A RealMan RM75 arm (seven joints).
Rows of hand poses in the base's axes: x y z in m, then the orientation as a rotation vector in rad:
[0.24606 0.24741 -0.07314 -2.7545 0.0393 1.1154]
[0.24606 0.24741 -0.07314 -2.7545 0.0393 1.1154]
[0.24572 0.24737 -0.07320 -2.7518 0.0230 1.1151]
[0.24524 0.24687 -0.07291 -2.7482 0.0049 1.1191]
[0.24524 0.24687 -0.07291 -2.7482 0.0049 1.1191]
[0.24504 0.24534 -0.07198 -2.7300 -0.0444 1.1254]
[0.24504 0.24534 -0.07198 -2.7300 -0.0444 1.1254]
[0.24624 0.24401 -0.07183 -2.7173 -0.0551 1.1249]
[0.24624 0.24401 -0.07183 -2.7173 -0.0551 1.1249]
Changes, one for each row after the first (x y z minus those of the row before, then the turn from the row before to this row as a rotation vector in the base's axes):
[0.00000 0.00000 0.00000 0.0000 0.0000 0.0000]
[-0.00034 -0.00004 -0.00006 0.0067 -0.0005 0.0091]
[-0.00048 -0.00050 0.00029 0.0064 0.0023 0.0108]
[0.00000 0.00000 0.00000 0.0000 0.0000 0.0000]
[-0.00020 -0.00153 0.00093 0.0259 0.0056 0.0260]
[0.00000 0.00000 0.00000 0.0000 0.0000 0.0000]
[0.00120 -0.00133 0.00015 0.0137 0.0024 0.0026]
[0.00000 0.00000 0.00000 0.0000 0.0000 0.0000]

